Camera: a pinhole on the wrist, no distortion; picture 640 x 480 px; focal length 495.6 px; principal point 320.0 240.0 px. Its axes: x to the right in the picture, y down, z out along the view. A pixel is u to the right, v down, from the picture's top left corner.
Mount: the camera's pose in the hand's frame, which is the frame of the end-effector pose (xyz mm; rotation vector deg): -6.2 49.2 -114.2 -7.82 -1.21 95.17
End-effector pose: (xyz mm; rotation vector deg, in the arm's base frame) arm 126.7 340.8 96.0 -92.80 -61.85 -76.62
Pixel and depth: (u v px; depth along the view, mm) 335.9 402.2 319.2
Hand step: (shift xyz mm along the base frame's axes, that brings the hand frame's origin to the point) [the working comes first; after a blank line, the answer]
In the camera's frame: 10.2 104.5 319.2

118.7 132.6 -175.1
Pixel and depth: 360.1 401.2 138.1
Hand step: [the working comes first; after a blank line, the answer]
In the camera's frame: 11.2 44.9 138.1

61.0 -15.8 -70.3
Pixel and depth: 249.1 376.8 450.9
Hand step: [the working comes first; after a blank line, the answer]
In the camera's frame: -64.5 124.5 450.9

99.5 277.2 -220.5
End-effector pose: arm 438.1 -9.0 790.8 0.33 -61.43 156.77
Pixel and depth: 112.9 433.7 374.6
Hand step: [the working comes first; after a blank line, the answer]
In the camera's frame: -156.5 146.4 374.6

172.1 -136.7 238.5
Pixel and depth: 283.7 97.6 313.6
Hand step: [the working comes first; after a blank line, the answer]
In the camera's frame: -23.0 -90.1 313.6

-77.1 -169.9 119.1
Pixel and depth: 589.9 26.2 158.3
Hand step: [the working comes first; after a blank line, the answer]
In the camera's frame: 86.2 -68.3 158.3

-68.6 -130.7 -67.8
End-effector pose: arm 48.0 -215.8 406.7 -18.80 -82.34 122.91
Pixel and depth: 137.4 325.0 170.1
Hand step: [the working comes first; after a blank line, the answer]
In the camera's frame: -62.7 29.2 170.1

13.2 -68.9 22.6
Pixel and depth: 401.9 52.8 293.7
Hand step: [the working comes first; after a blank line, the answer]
In the camera's frame: 48.5 -110.9 293.7

-182.8 -142.8 -35.8
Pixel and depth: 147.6 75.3 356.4
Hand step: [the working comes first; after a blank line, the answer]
In the camera's frame: -124.0 -118.4 356.4

-183.8 -144.7 147.9
